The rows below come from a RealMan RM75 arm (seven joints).
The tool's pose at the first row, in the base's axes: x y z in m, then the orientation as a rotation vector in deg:
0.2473 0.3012 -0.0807 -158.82 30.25 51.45
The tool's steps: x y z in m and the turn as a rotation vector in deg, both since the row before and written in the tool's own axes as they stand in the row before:
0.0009 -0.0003 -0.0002 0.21 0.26 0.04
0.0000 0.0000 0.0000 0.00 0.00 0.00
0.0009 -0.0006 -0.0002 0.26 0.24 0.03
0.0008 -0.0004 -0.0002 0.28 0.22 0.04
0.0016 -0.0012 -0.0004 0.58 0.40 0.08
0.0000 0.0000 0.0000 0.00 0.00 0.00
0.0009 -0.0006 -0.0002 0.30 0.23 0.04
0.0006 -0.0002 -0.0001 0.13 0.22 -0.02
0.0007 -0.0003 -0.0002 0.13 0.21 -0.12
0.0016 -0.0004 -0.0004 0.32 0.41 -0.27
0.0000 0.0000 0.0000 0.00 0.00 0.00
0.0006 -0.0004 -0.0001 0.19 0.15 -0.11
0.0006 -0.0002 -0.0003 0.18 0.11 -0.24
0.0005 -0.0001 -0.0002 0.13 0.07 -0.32
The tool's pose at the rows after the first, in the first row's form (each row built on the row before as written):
0.2482 0.3012 -0.0811 -158.79 30.41 51.00
0.2482 0.3012 -0.0811 -158.79 30.41 51.00
0.2492 0.3014 -0.0814 -158.70 30.57 50.55
0.2501 0.3015 -0.0817 -158.58 30.75 50.12
0.2520 0.3020 -0.0822 -158.29 31.10 49.31
0.2520 0.3020 -0.0822 -158.29 31.10 49.31
0.2530 0.3022 -0.0825 -158.15 31.28 48.86
0.2536 0.3022 -0.0827 -158.16 31.33 48.50
0.2544 0.3022 -0.0829 -158.17 31.23 48.13
0.2560 0.3020 -0.0835 -158.12 31.01 47.36
0.2560 0.3020 -0.0835 -158.12 31.01 47.36
0.2567 0.3022 -0.0837 -158.04 30.93 47.04
0.2574 0.3021 -0.0838 -157.95 30.66 46.75
0.2579 0.3020 -0.0839 -157.89 30.25 46.52

